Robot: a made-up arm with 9 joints. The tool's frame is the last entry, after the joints. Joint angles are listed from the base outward.
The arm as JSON. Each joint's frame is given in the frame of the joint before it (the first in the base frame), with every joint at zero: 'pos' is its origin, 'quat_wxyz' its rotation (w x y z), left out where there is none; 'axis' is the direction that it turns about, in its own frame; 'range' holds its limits. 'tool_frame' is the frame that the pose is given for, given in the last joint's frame.
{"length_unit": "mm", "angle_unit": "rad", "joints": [
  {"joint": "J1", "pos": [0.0, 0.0, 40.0], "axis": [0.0, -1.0, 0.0], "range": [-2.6, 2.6]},
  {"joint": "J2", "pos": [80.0, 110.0, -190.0], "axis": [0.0, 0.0, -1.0], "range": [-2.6, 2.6]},
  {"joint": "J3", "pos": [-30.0, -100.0, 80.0], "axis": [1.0, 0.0, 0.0], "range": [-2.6, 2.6]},
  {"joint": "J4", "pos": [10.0, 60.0, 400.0], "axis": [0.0, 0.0, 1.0], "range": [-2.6, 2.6]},
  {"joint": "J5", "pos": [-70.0, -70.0, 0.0], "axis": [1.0, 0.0, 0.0], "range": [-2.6, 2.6]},
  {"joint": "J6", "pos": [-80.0, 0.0, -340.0], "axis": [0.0, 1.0, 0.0], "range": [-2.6, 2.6]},
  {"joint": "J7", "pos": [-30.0, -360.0, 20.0], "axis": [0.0, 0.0, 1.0], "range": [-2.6, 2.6]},
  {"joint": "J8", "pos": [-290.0, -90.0, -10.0], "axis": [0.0, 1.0, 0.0], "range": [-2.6, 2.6]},
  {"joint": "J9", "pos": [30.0, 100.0, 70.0], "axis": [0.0, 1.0, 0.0], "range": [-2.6, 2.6]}
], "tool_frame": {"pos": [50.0, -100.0, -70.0]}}
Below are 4 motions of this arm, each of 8 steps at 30 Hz.
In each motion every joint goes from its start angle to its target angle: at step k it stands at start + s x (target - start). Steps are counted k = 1, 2, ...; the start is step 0. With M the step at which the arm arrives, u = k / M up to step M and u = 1 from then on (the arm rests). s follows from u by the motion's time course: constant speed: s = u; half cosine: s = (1 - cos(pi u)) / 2; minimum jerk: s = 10 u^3 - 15 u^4 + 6 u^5.
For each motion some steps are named. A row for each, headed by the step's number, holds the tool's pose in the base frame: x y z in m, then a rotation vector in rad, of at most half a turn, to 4 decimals.
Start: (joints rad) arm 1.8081 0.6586 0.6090 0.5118 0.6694 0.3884 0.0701 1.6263 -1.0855
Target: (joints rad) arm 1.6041 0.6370 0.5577 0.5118 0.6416 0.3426 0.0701 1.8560 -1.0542
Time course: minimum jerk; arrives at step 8
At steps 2, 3, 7, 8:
2: 0.4910 0.0561 -0.1691 0.2106 -1.1477 1.2271
3: 0.4866 0.0532 -0.1922 0.2047 -1.0797 1.2065
7: 0.4560 0.0384 -0.2868 0.1816 -0.7939 1.1295
8: 0.4551 0.0380 -0.2890 0.1811 -0.7873 1.1279

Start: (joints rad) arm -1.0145 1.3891 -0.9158 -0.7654 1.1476 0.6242 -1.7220 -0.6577 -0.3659
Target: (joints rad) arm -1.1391 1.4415 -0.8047 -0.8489 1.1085 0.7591 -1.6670 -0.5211 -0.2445
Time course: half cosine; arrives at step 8
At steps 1, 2, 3, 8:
1: -0.0123 0.2308 -0.2693 2.1562 -0.0178 1.8939
2: -0.0149 0.2293 -0.2681 2.1289 -0.0224 1.9175
3: -0.0187 0.2272 -0.2664 2.0868 -0.0287 1.9521
8: -0.0334 0.2188 -0.2594 1.8934 -0.0458 2.0919

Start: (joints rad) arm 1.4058 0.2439 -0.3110 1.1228 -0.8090 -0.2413 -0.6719 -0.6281 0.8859
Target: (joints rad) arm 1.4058 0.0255 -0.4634 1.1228 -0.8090 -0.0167 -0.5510 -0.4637 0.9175
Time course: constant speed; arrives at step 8
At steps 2, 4, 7, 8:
2: -0.3447 -0.4663 0.3449 -0.9568 -1.5904 -0.2821
4: -0.3725 -0.4325 0.3763 -1.0445 -1.4936 -0.3174
7: -0.4131 -0.3741 0.4177 -1.1697 -1.3525 -0.3849
8: -0.4262 -0.3528 0.4297 -1.2095 -1.3068 -0.4112

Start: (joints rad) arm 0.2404 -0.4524 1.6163 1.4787 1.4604 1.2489 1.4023 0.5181 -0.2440
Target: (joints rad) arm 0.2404 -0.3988 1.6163 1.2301 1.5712 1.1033 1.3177 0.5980 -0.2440
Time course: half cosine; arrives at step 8
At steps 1, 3, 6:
1: -0.1662 0.0917 -0.1875 -0.0247 0.2984 -1.4217
3: -0.1878 0.0782 -0.1752 -0.1138 0.3618 -1.4442
6: -0.2302 0.0527 -0.1431 -0.2953 0.4871 -1.4853

